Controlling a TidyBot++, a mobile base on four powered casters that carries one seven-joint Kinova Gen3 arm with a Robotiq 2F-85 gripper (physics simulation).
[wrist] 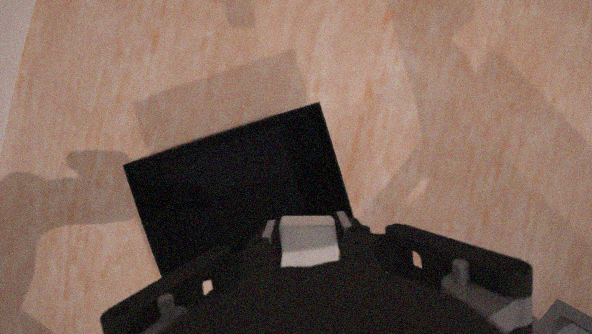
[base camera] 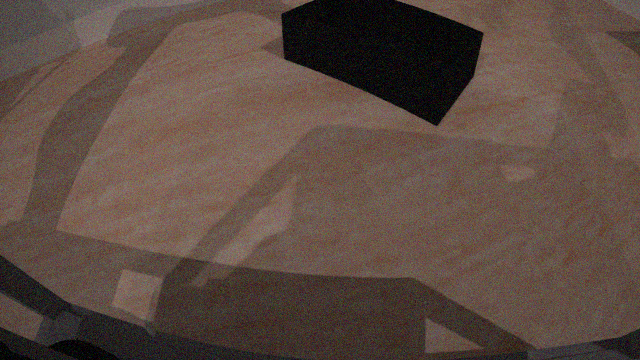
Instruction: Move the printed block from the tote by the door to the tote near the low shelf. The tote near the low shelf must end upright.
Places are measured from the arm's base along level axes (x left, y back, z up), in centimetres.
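Pixels of known places: gripper, fingertip midpoint: [wrist: 307, 229].
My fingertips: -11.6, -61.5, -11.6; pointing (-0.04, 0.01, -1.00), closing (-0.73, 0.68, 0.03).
Note:
Behind a point stands the place of what it marks, as x, y, z.
A black tote [base camera: 377, 60] @(-2.9, -56.7, -32.9) [wrist: 225, 185] @(-2.9, -71.5, -39.3) stands upright on the floor, at the top of the base camera view and left of the middle in the wrist view; its inside is too dark to make out. My gripper [wrist: 307, 229] @(-11.6, -61.5, -11.6) is shut on a light grey block, the printed block [wrist: 309, 240] @(-11.3, -61.1, -10.9), and holds it above the tote's near edge as the wrist view shows it. The gripper does not show in the base camera view. Which of the two totes this is I cannot tell; the door, the low shelf and a second tote cannot be made out.
The wood-patterned floor [base camera: 190, 150] @(22.5, -43.2, -39.6) [wrist: 370, 125] @(-28.2, -58.0, -39.6) carries broad shadows around the tote. A pale grey surface shows at the upper left of both views. Dark parts of the base show along the bottom of the base camera view. A grey object [wrist: 562, 317] shows at the lower right of the wrist view.

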